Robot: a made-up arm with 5 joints.
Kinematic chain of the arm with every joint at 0, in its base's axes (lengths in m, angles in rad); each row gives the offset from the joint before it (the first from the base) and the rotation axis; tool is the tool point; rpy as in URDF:
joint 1: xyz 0.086 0 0.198 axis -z
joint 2: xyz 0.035 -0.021 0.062 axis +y
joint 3: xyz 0.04 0 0.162 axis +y
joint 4: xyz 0.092 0 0.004 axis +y
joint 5: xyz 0.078 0.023 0 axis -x
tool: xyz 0 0 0 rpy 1.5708 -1.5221 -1.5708
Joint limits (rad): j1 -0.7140..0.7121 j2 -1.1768..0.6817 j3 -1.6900..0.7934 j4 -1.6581..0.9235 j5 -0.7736..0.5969
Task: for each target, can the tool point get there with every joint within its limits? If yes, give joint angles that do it. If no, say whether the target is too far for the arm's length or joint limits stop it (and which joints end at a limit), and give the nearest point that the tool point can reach.
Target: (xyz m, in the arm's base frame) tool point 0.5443 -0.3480 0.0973
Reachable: no: too far | nearest point 0.3337 -0.1881 0.2683 | short by 0.315 m
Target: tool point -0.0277 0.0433 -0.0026
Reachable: no: joint limits stop it (at a limit: joint 1, joint 2, joint 3) | nearest point 0.1826 0.0863 0.2107 | short by 0.303 m
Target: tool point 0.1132 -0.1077 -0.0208
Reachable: no: joint limits stop it (at a limit: joint 1, joint 2, joint 3) | nearest point 0.2068 -0.1016 0.1949 | short by 0.235 m
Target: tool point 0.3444 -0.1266 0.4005
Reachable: yes | joints 0.4625 0.2771 -0.1810 -0.1023 0.0920
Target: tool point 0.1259 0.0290 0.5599
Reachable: yes | joints -0.5886 -0.3188 -0.4261 -1.3326 0.3910
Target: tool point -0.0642 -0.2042 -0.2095
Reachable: no: too far | nearest point 0.2054 -0.1004 0.1955 | short by 0.497 m
